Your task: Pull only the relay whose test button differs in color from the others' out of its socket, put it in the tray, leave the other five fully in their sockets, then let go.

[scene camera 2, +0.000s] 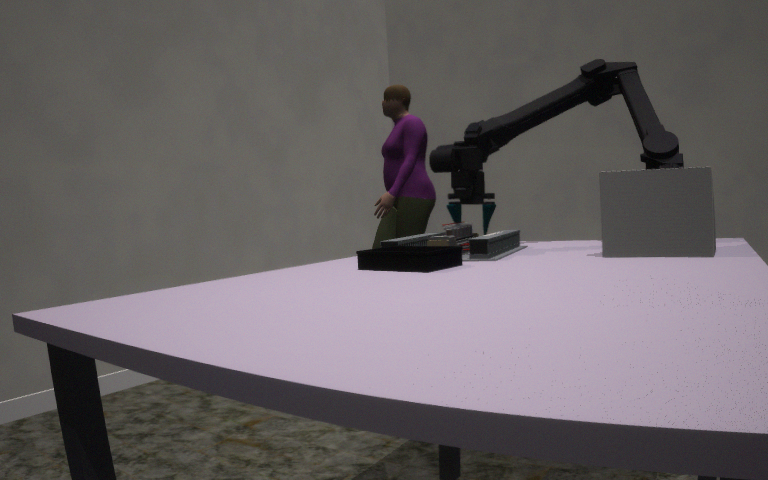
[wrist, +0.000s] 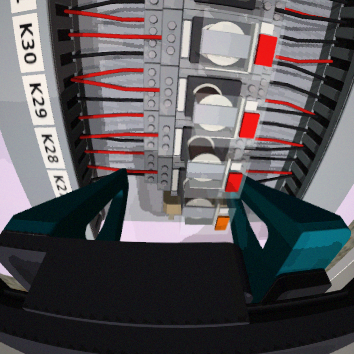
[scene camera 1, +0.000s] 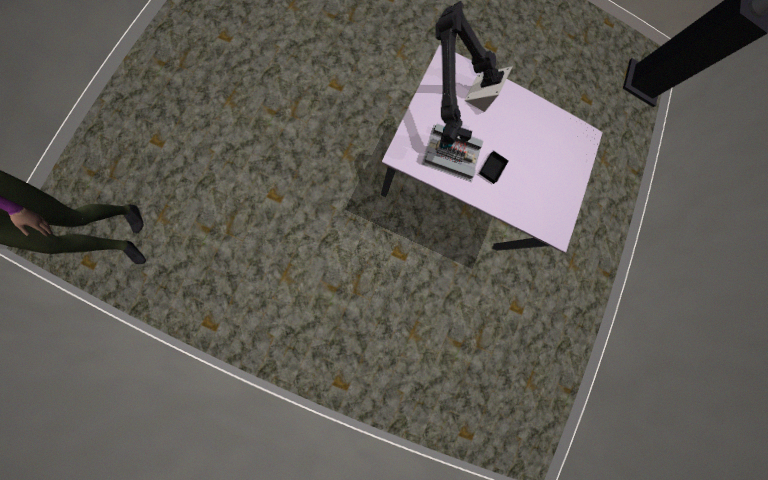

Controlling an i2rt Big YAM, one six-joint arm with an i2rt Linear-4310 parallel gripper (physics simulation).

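Places are measured from the arm's base along level axes (x ahead, y left, z up), in metres.
Pixels of known places: gripper, fingertip midpoint: (scene camera 2: pixel 472 235) (wrist: pixel 176 176) (scene camera 1: pixel 443 143); arm's base at its link origin: (scene camera 2: pixel 669 202) (scene camera 1: pixel 492 80).
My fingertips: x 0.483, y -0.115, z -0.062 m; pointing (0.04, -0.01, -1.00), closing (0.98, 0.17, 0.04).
Ahead of a thing's pixels: the offset from my fingertips to its top centre. "spot": to the spot under its first point. Level surfaces: height alone.
The relay with the orange test button @[dx +0.016, dy -0.005, dz +0.032 m] (wrist: pixel 199 212) sits at the near end of the relay row in the wrist view, low between my fingers. Three clear-cased relays with red buttons @[dx +0.007, dy +0.078, dz +0.032 m] (wrist: pixel 226 44) @[dx +0.010, dy +0.050, dz +0.032 m] (wrist: pixel 216 112) @[dx +0.013, dy +0.023, dz +0.032 m] (wrist: pixel 204 167) stand in line beyond it; part of another dark one shows at the top edge. My gripper (wrist: pixel 176 176) (scene camera 2: pixel 471 227) is open and empty, pointing down over the row, one finger on each side. The black tray @[dx -0.019, dy +0.341, dz -0.002 m] (scene camera 1: pixel 493 167) (scene camera 2: pixel 408 260) stands beside the relay panel (scene camera 1: pixel 447 168) (scene camera 2: pixel 496 244) and looks empty. Exact finger height above the relays is unclear.
Slotted wiring ducts @[dx -0.091, dy +0.069, dz +0.006 m] (wrist: pixel 67 117) @[spot: dx +0.087, dy +0.058, dz -0.008 m] (wrist: pixel 327 112) flank the row, with red and black wires @[spot: dx -0.048, dy +0.071, dz -0.015 m] (wrist: pixel 107 36) running to the sockets. A small tan block @[dx +0.018, dy -0.023, dz +0.003 m] (wrist: pixel 172 204) sits beside the orange-button relay. The arm's base block (scene camera 1: pixel 485 95) (scene camera 2: pixel 656 212) stands on the pink table @[dz -0.037 m] (scene camera 1: pixel 538 147) (scene camera 2: pixel 339 316). A person (scene camera 2: pixel 406 152) stands beyond it.
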